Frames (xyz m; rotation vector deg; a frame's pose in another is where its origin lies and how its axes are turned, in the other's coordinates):
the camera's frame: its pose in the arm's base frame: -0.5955 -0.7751 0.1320 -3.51 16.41 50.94
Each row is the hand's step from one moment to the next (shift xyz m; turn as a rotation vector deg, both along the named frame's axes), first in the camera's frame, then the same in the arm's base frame.
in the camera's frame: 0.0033 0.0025 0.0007 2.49 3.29 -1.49
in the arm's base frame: 0.0002 0.0042 -0.0001 -1.39 3.71 -1.89
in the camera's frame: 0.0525 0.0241 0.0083 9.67 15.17 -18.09
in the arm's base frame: 0.0144 0.0564 -0.0047 -9.97 13.80 -19.00
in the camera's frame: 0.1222 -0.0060 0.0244 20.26 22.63 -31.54
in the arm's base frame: 0.0827 0.0928 -0.0102 -12.42 24.22 -34.30
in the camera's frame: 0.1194 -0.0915 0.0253 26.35 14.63 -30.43
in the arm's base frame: 0.1473 0.0369 -0.0141 -2.37 23.97 -35.42
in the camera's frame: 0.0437 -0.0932 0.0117 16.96 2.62 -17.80
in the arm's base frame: 0.1006 -0.0237 -0.0068 4.13 11.44 -21.53
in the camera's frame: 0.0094 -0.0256 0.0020 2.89 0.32 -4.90
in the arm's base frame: 0.0258 -0.0087 -0.0023 0.39 1.55 -5.47
